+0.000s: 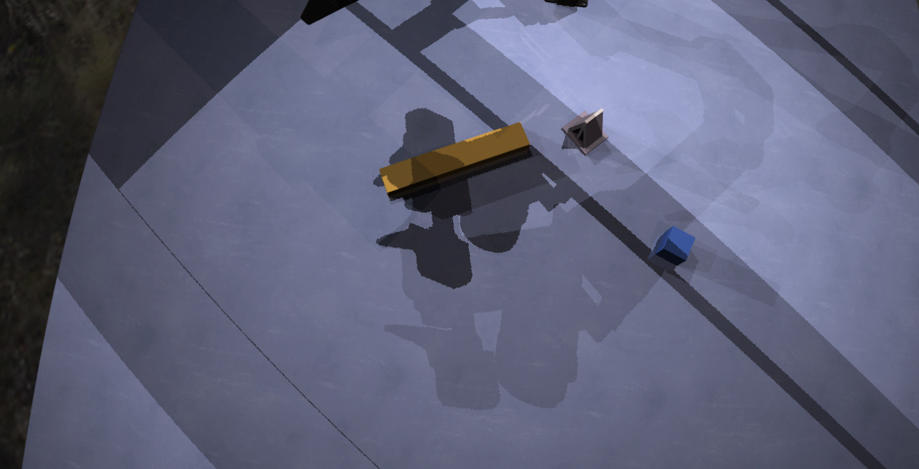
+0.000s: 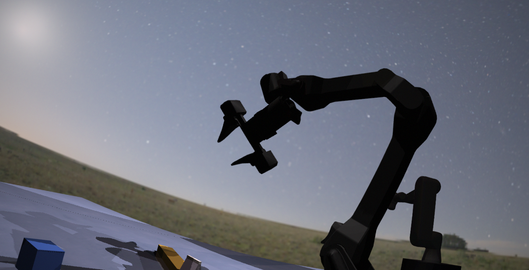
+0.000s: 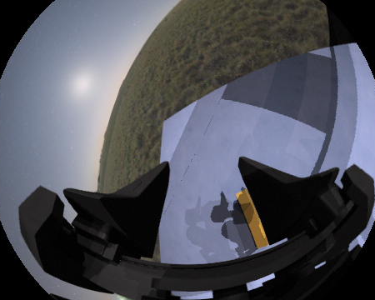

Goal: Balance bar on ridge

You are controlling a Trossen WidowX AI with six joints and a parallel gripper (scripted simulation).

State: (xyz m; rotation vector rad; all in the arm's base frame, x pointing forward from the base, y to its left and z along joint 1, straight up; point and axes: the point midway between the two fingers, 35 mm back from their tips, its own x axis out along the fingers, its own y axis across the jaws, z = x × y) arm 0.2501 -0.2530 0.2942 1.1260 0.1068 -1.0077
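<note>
Right now the orange bar is 270 mm below my gripper tip, 140 mm to the left of it and 30 mm ahead of it. Round my gripper tip: blue cube (430 mm to the left, 260 mm below, 110 mm ahead).
</note>
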